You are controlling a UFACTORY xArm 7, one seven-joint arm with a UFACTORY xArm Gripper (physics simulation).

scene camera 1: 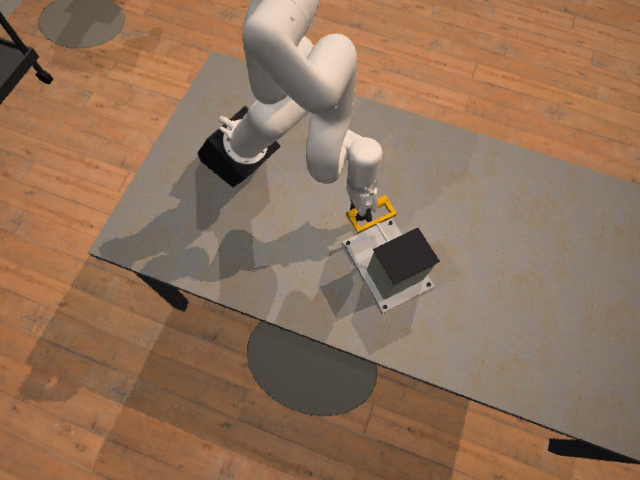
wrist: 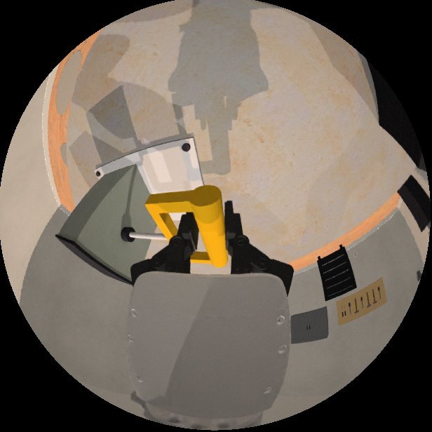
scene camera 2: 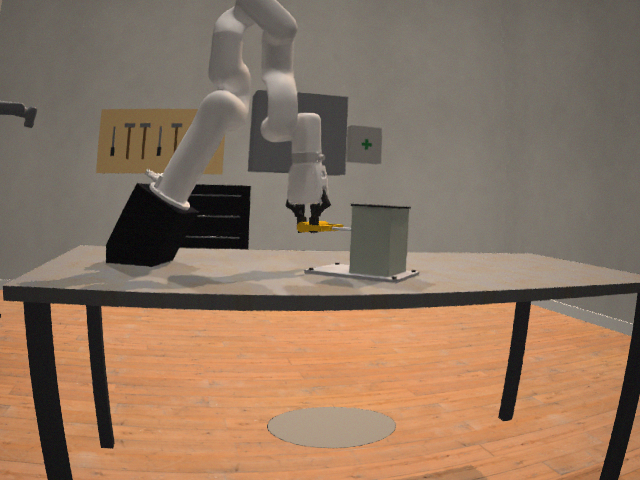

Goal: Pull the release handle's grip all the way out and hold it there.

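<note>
The release handle's yellow frame (scene camera 1: 387,215) (scene camera 2: 326,226) is level, above the table and apart from the grey-green box (scene camera 1: 405,255) (scene camera 2: 376,240) (wrist: 100,215). A thin pale rod (scene camera 1: 382,231) (scene camera 2: 342,228) (wrist: 150,236) runs from a black collar on the box's side to the frame, with a length of it exposed. My gripper (scene camera 1: 363,217) (scene camera 2: 307,226) (wrist: 211,210) points down and is shut on the round outer grip bar (wrist: 214,242), one finger on each side. The inner finger reaches down through the frame's opening. The fingertips are partly hidden by the bar in the wrist view.
The box stands on a white base plate (scene camera 1: 360,251) (scene camera 2: 329,269) (wrist: 175,167) with black corner bolts, on the grey table (scene camera 1: 516,268) (scene camera 2: 465,268). The arm's black mount (scene camera 1: 219,157) (scene camera 2: 142,227) stands at the table's left end.
</note>
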